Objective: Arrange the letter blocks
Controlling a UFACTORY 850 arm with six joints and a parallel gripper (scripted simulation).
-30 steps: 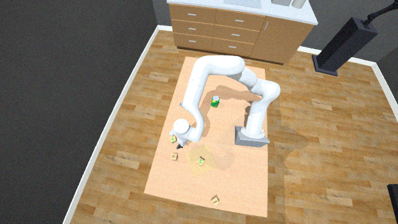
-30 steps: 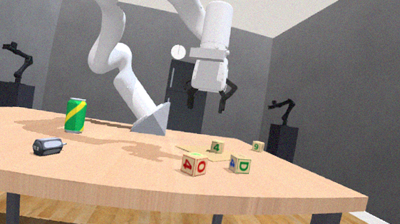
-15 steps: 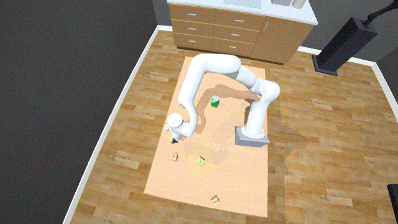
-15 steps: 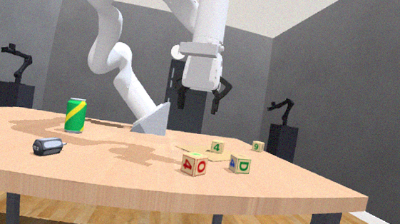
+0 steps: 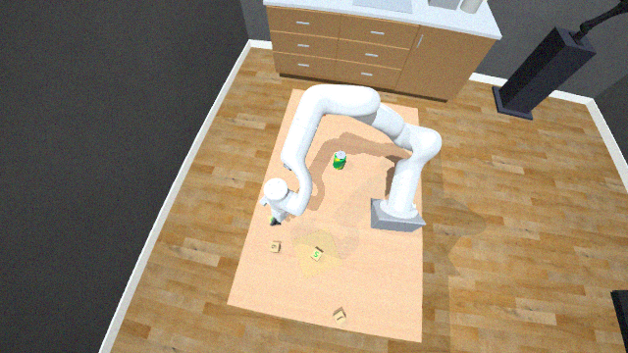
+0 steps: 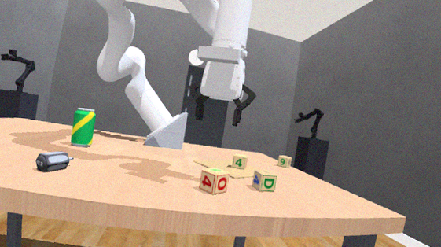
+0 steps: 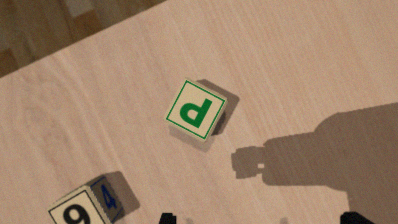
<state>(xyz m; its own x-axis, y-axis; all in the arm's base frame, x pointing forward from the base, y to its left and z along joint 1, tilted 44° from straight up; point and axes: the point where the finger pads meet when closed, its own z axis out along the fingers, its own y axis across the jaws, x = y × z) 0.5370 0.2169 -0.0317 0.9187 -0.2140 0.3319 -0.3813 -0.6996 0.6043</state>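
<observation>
Right now my hand is 180 mm past the tan mat, 110 mm to the right of it and 150 mm above it. Round my hand: grey device: 70 mm ahead, 320 mm to the right, 140 mm below; yellow can: 200 mm behind, 410 mm to the right, 90 mm below.
</observation>
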